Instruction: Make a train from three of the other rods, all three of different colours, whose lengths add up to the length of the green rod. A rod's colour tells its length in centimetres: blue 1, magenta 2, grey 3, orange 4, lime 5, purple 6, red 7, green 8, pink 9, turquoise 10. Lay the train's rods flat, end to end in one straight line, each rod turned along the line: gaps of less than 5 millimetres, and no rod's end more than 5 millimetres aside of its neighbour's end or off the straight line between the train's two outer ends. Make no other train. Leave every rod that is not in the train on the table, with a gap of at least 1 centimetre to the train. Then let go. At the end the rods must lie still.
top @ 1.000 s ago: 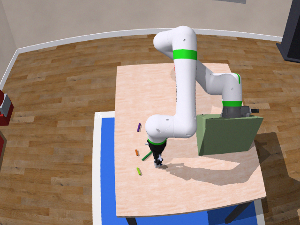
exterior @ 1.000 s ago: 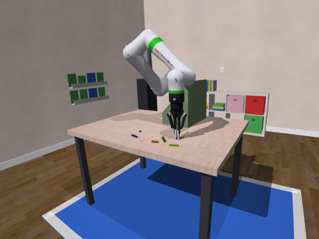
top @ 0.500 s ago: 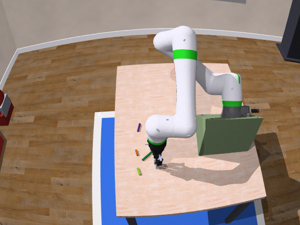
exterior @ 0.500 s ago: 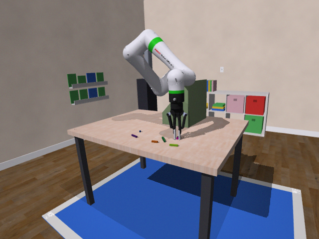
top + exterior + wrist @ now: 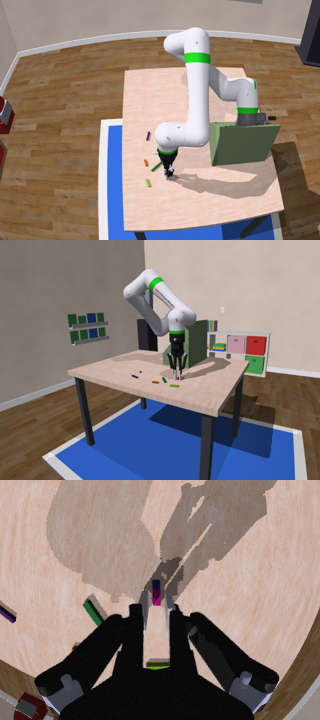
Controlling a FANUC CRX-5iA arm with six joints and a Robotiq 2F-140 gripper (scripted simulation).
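The magenta rod lies 30 mm below my hand and 10 mm behind it. From my hand the other things lie so: lime rod 100 mm ahead, 50 mm to the left, 30 mm below; orange rod 120 mm ahead, 80 mm to the right, 30 mm below; green rod 60 mm to the right, 60 mm ahead, 30 mm below.
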